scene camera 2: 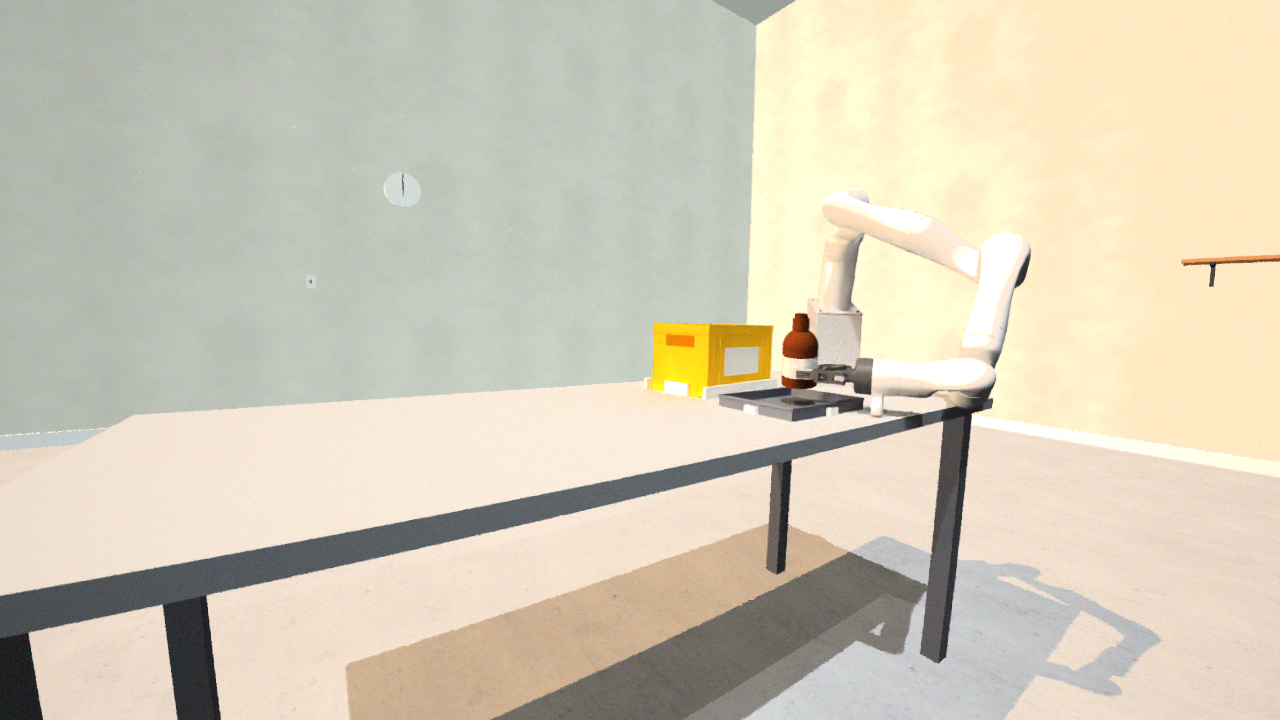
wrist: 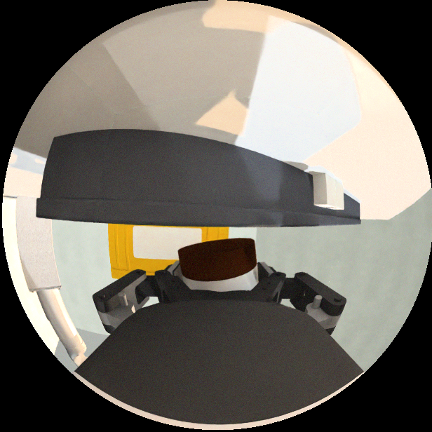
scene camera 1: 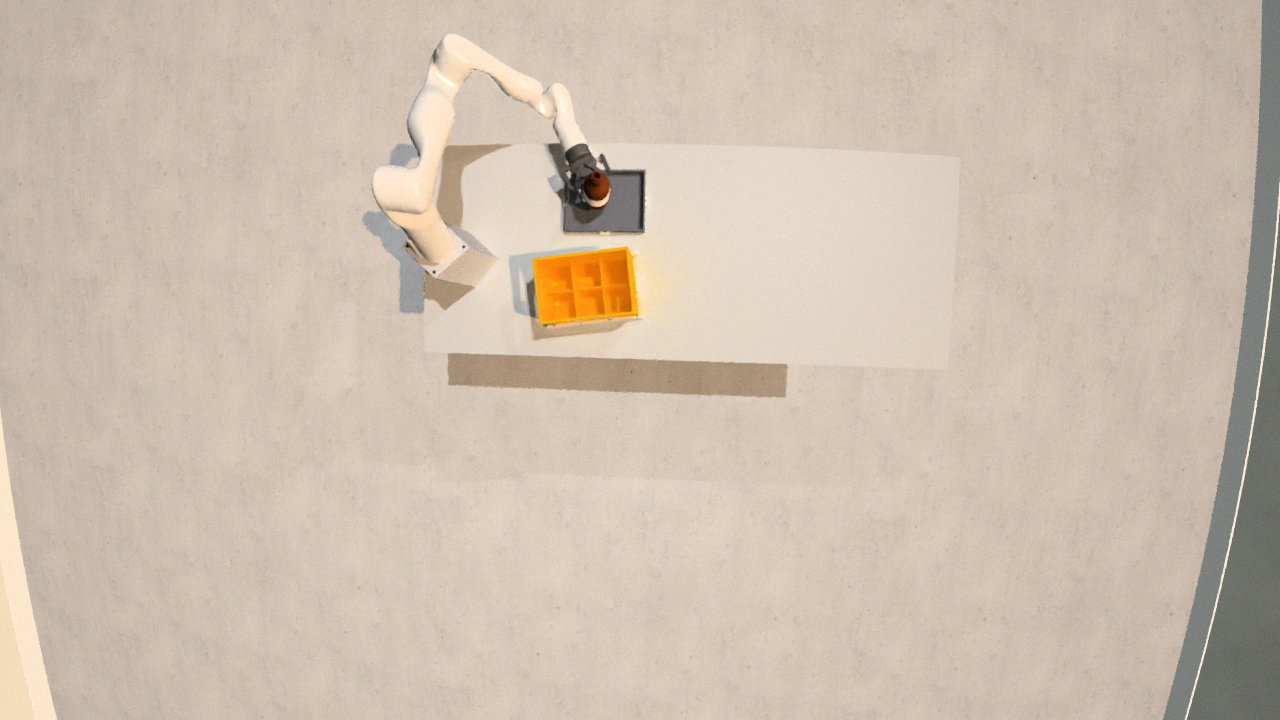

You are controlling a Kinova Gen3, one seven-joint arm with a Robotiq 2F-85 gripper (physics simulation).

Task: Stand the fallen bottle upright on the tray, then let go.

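Where they show: gripper, fingertip midpoint: (scene camera 2: 796, 371); arm's base, origin of the base link: (scene camera 2: 832, 306) (scene camera 1: 437, 247).
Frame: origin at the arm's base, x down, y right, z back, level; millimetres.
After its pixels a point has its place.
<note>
The brown bottle (scene camera 1: 597, 185) {y -186, x 58, z -429 mm} (scene camera 2: 799, 347) {y -219, x 105, z -450 mm} with a white label is upright in my gripper (scene camera 1: 589, 184) {y -189, x 159, z -413 mm} (scene camera 2: 806, 374) {y -189, x 159, z -413 mm} (wrist: 218, 281). The gripper reaches in level from the side, and its fingers are shut on the lower, labelled part. The dark grey tray (scene camera 1: 628, 214) {y -153, x 233, z -503 mm} (scene camera 2: 774, 412) {y -247, x 226, z -553 mm} (wrist: 150, 175) is under the bottle. In the scene camera 2 view a small gap shows between the bottle's base and the tray, with a shadow on the tray floor. In the wrist view the brown lower end of the bottle (wrist: 217, 261) shows between the fingers; the rest is hidden.
A yellow six-compartment crate (scene camera 1: 586, 255) {y 4, x 81, z -400 mm} (scene camera 2: 680, 362) {y 67, x 158, z -531 mm} (wrist: 120, 250) stands on the table (scene camera 1: 787, 259) {y -28, x 238, z -1013 mm} (scene camera 2: 402, 465) {y -212, x 238, z -1191 mm}, beside the tray. The arm's base (scene camera 1: 460, 259) {y 29, x 26, z -54 mm} (scene camera 2: 839, 338) {y -47, x 95, z -31 mm} is at one end. The gripper hangs low over the tray's rim near the table edge. A small white block (scene camera 2: 876, 405) stands beside the tray.
</note>
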